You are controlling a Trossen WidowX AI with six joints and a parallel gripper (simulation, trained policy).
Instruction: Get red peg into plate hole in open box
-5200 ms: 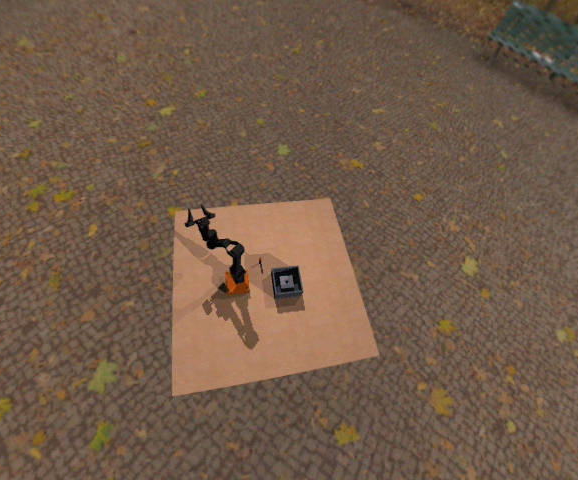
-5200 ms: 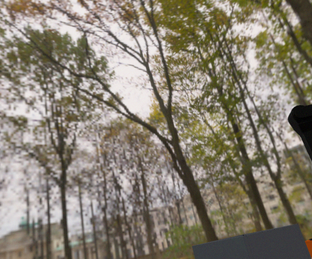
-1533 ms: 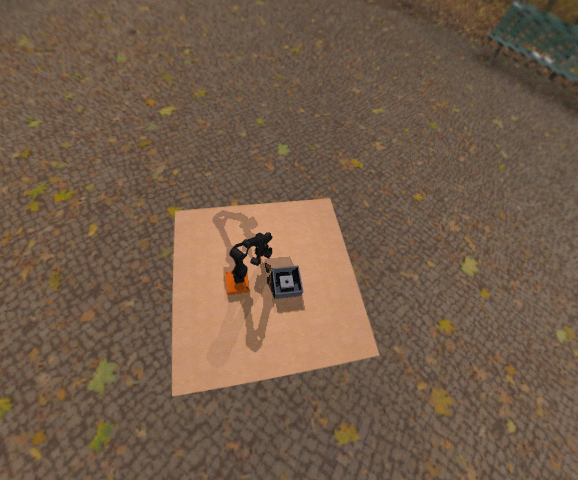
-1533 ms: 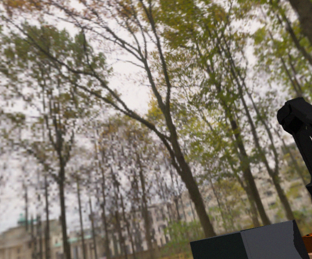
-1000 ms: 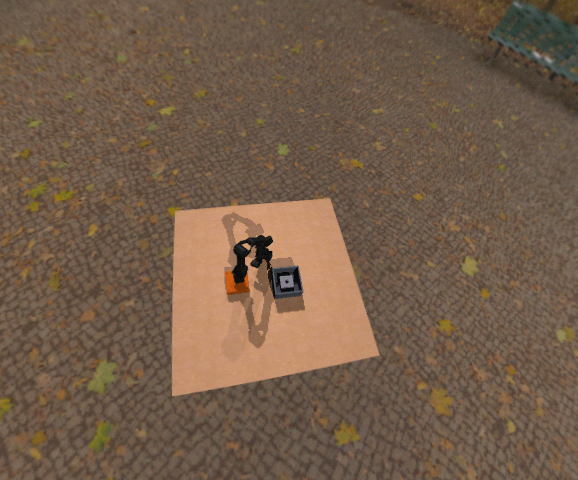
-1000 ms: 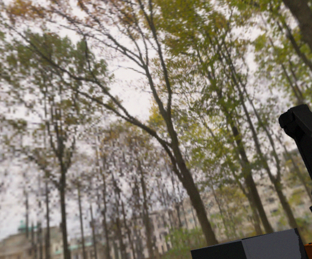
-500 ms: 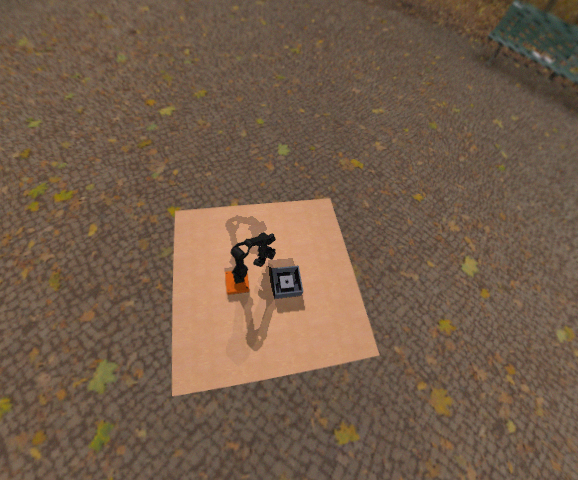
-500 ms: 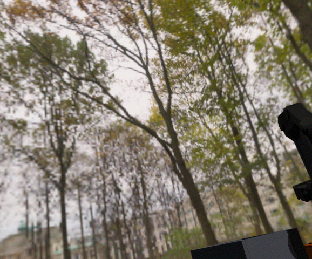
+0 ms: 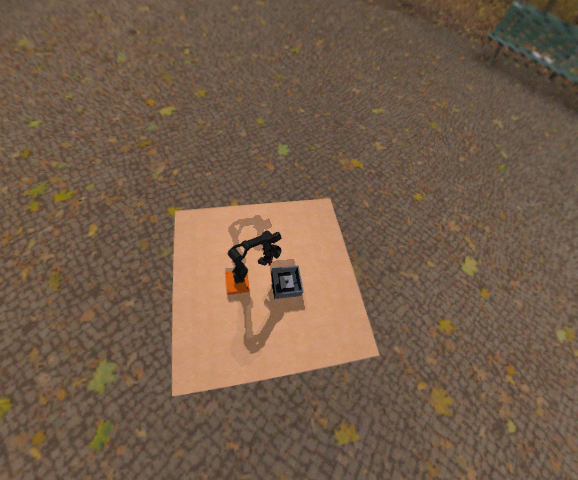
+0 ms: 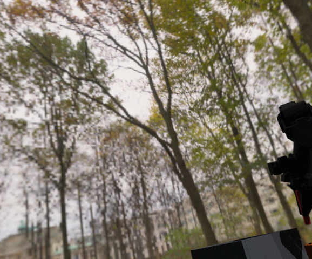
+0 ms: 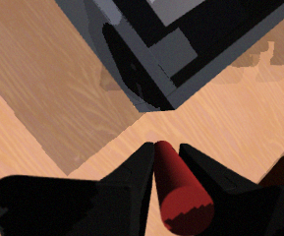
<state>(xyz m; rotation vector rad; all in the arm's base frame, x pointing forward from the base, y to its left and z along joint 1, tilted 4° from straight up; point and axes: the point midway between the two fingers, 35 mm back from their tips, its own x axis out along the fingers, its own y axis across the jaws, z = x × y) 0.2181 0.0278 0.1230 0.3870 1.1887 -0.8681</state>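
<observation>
Right now the grey plate is 130 mm to the right of my gripper tip, 80 mm below it and 80 mm ahead of it. The rest, counted from my gripper tip: red peg 20 mm above, 10 mm to the left; dark box 130 mm to the right, 90 mm below, 80 mm ahead.
</observation>
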